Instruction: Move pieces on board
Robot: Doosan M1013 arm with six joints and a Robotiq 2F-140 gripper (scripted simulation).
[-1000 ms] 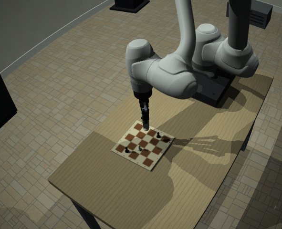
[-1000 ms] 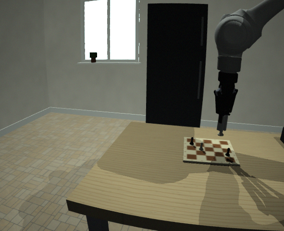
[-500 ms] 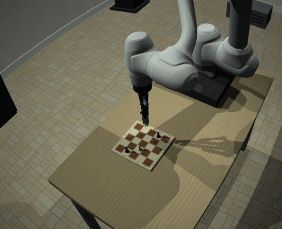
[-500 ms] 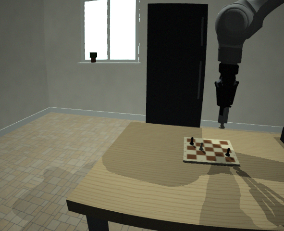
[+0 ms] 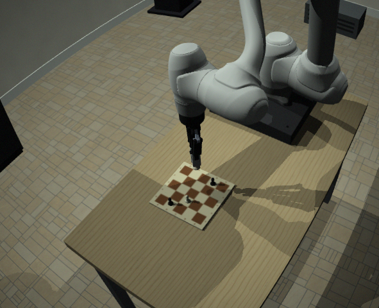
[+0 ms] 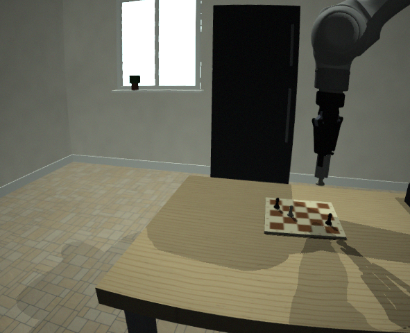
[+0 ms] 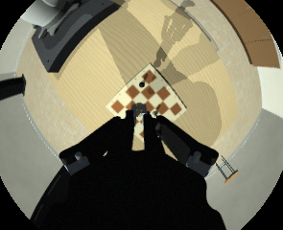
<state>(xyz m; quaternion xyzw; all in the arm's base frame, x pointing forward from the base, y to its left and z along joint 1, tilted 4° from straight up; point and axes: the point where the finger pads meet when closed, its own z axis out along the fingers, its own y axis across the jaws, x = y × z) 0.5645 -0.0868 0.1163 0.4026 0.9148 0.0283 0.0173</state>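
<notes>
My gripper is now 16 cm above the small chessboard and 4 cm short of it. From my hand the other things lie so: tall white piece 3 cm below; small white piece 14 cm below, 7 cm ahead.
</notes>
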